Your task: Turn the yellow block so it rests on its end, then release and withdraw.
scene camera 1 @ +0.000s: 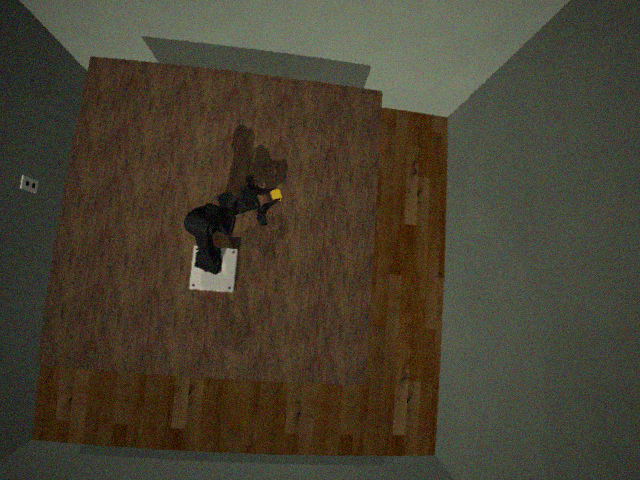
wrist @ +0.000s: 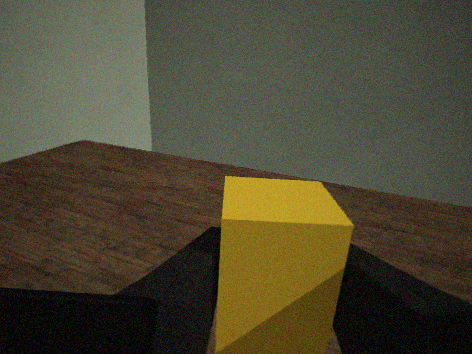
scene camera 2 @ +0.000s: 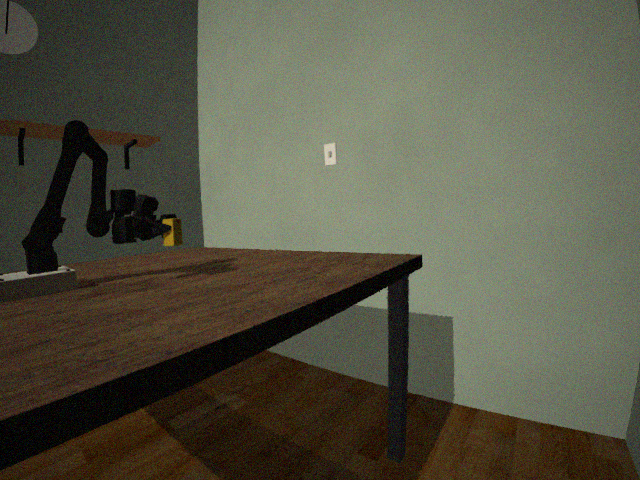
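The yellow block (scene camera 1: pixel 276 194) (scene camera 2: pixel 172 231) (wrist: pixel 283 270) is held between the two black fingers of my gripper (scene camera 1: pixel 274 195) (scene camera 2: pixel 168 228). My gripper is shut on it from two opposite sides. In the scene camera 2 view the block is close to upright, with its long side running up and down, and it is above the table top (scene camera 1: pixel 310 289) (scene camera 2: pixel 232 310) (wrist: pixel 100 215). In the wrist view its top end face and one long side show, with a slanting shadow across that side. Its lower end is cut off in the wrist view.
The arm's white base plate (scene camera 1: pixel 210 281) (scene camera 2: pixel 67 279) is on the table, behind the gripper. The arm's shadow (scene camera 1: pixel 245 155) falls on the table. A wooden wall shelf (scene camera 2: pixel 111 136) with black brackets is in the background. The table's edges border the wooden floor (scene camera 1: pixel 413 310).
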